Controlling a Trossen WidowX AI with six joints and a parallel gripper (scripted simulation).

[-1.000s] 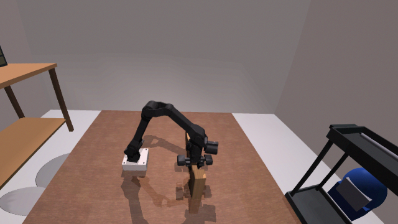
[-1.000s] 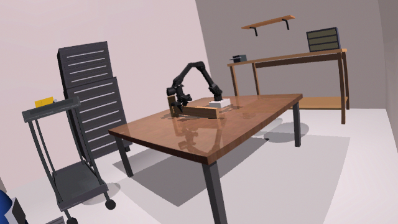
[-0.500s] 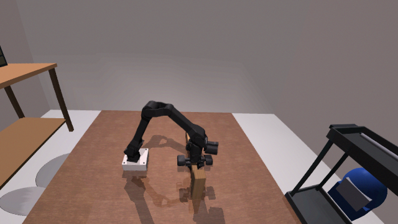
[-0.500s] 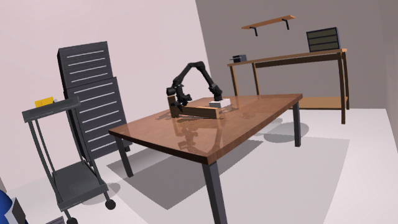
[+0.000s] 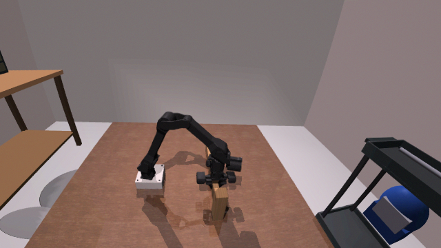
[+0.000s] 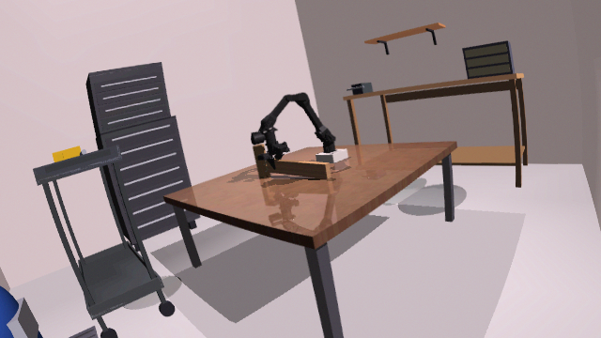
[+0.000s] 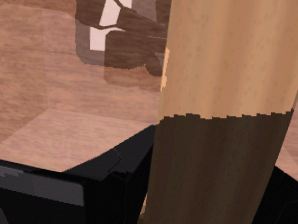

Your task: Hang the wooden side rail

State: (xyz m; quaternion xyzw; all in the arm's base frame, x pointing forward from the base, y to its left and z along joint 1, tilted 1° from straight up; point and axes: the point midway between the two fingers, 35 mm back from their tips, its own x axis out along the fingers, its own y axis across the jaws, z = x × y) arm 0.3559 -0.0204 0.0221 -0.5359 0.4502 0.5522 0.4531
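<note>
My gripper tip is now 20 mm short of the wooden headboard post, 130 mm to the left of it and 40 mm below it.
</note>
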